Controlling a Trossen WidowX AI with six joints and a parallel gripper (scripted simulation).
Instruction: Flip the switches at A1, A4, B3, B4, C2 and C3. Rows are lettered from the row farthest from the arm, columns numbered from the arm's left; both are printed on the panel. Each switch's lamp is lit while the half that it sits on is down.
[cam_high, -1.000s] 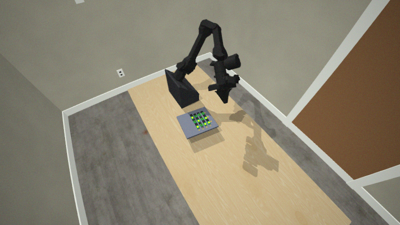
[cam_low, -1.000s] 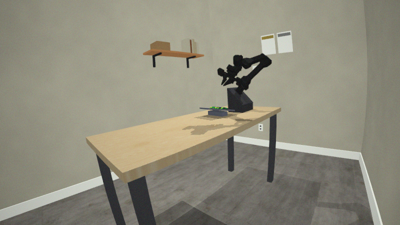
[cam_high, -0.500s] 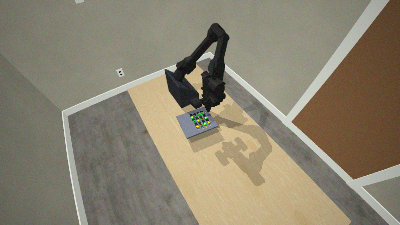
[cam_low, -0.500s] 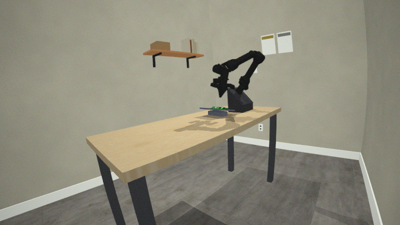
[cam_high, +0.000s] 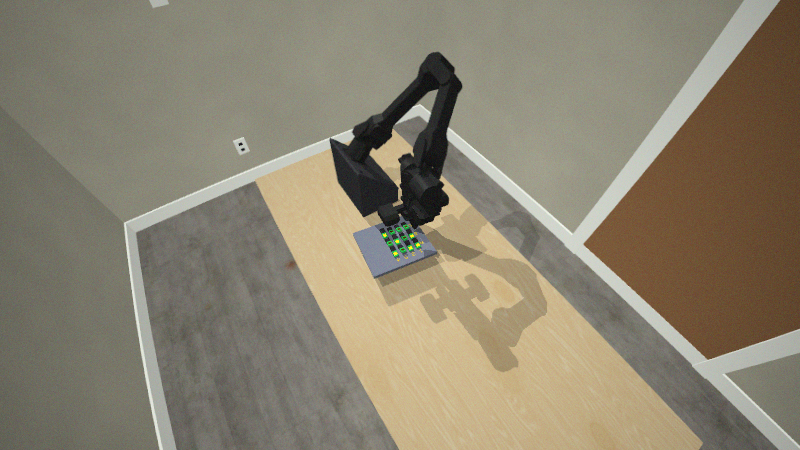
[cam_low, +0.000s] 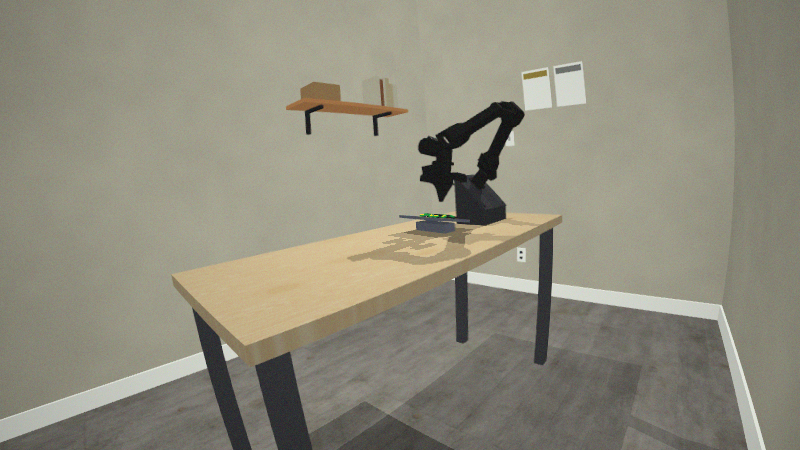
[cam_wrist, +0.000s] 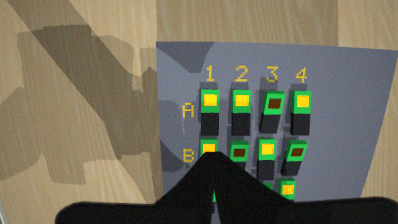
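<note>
Right now the switch A1 is 80 mm below my hand, 30 mm ahead of it and 10 mm to the right of it. The rest, counted from my hand: switch B2 (90 mm below, 20 mm to the right, 20 mm behind); then switch A2 (80 mm below, 30 mm to the right, 20 mm ahead); then switch B1 (90 mm below, 10 mm behind).
</note>
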